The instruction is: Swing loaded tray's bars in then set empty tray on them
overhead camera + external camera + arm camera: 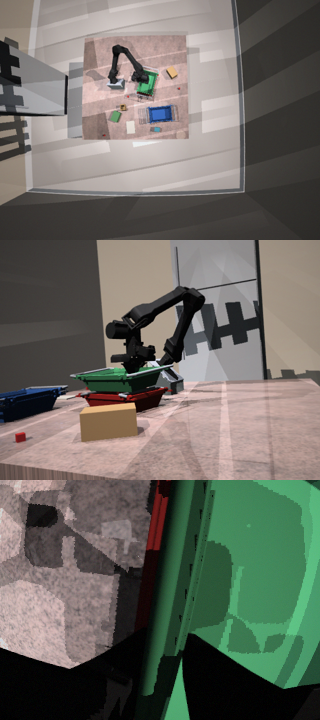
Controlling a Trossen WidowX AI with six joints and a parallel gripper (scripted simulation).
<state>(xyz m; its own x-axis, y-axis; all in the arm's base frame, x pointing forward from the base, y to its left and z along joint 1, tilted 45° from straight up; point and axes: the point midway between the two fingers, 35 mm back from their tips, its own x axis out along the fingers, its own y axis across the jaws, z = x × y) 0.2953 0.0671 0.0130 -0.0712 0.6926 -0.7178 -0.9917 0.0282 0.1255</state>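
The green tray lies 7 cm ahead of my gripper tip, 1 cm to the right of it and 3 cm above it. Also, from my gripper tip: white card: 7 cm behind, 53 cm to the right, 8 cm below; then green block: 26 cm behind, 43 cm to the right, 7 cm below; then small tan box: 19 cm behind, 31 cm to the right, 7 cm below.
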